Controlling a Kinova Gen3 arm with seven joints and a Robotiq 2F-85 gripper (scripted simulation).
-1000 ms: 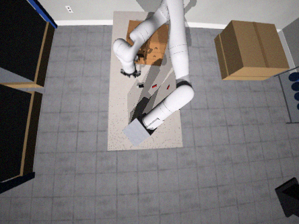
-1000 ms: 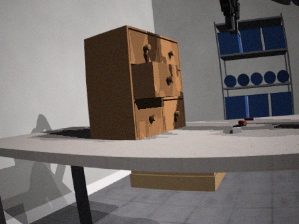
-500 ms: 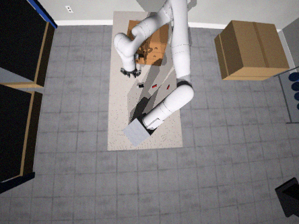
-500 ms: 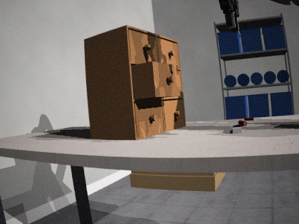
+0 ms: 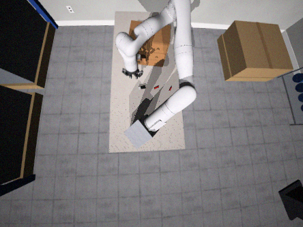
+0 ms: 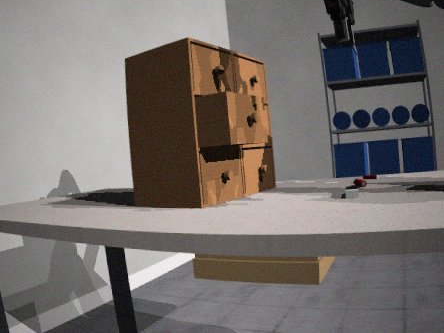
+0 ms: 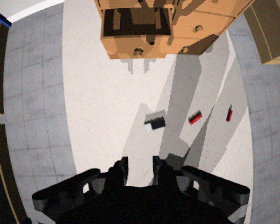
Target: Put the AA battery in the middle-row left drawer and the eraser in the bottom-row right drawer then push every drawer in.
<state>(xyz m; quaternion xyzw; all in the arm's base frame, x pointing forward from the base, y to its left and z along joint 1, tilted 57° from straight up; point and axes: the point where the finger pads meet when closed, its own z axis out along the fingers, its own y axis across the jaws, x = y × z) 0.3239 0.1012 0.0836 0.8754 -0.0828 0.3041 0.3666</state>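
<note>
My gripper is now 4 cm past the red AA battery, 19 cm to the left of it and 27 cm above it. From my hand the other things lie so: eraser: 1 cm ahead, 5 cm to the right, 27 cm below.
</note>
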